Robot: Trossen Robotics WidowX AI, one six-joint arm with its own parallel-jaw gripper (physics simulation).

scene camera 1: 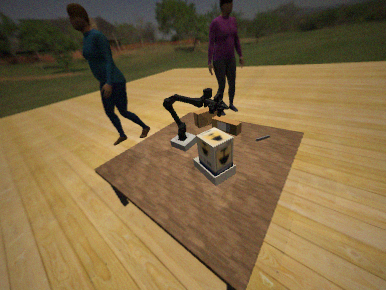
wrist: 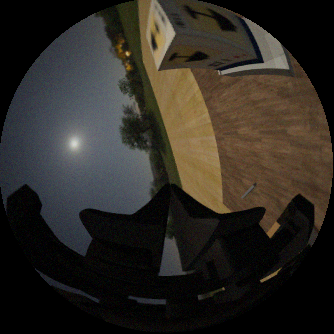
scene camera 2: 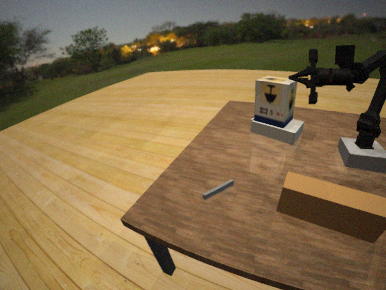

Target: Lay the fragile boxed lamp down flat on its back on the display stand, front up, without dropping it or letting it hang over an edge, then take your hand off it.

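Where they show: gripper, fingertip midpoint: (scene camera 1: 228, 108) (wrist: 169, 187) (scene camera 2: 288, 77); arm's base at its link origin: (scene camera 1: 182, 138) (scene camera 2: 363, 145).
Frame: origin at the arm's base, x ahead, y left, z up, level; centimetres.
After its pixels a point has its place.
Note:
The boxed lamp (scene camera 1: 215, 152) @(x 46.0, y -32.4, z 18.9 cm) (scene camera 2: 274, 102) @(x 42.8, y -14.8, z 13.0 cm) (wrist: 200, 40) @(x 38.4, y -12.5, z 18.5 cm) is a whitish box with dark lamp pictures on yellow and a dark blue band at its bottom. It stands upright on the display stand (scene camera 1: 225, 175) @(x 50.0, y -27.6, z -2.3 cm) (scene camera 2: 275, 131) @(x 41.1, y -12.1, z -1.8 cm) (wrist: 277, 55), a low light-grey block, with lamp pictures on its side faces and its top. My gripper (scene camera 1: 228, 106) @(x 41.1, y 6.3, z 29.5 cm) (scene camera 2: 291, 77) @(x 41.1, y 6.3, z 29.5 cm) (wrist: 169, 187) @(x 41.1, y 6.3, z 29.5 cm) is shut and empty. It is level with about the top of the box, and the wrist view shows the box apart from the fingertips. Which face is the front I cannot tell.
Brown blocks (scene camera 1: 203, 118) (scene camera 2: 330, 205) lie on the table (scene camera 1: 160, 185) @(x 11.0, y -48.7, z -6.6 cm) (scene camera 2: 240, 240) @(x 54.3, y 48.6, z -6.6 cm) (wrist: 270, 125) @(x 48.0, y 3.1, z -6.6 cm). A thin grey bar (scene camera 1: 262, 138) @(x 63.9, y 28.7, z -5.2 cm) (scene camera 2: 218, 189) @(x 64.1, y 30.7, z -4.8 cm) (wrist: 249, 190) @(x 62.3, y 28.7, z -4.6 cm) lies apart from the stand. The arm's base is on a pale block (scene camera 1: 183, 142) @(x 3.7, y -4.7, z -0.5 cm) (scene camera 2: 365, 156) @(x 3.9, y 9.3, z 0.1 cm). Two people stand beyond the table.

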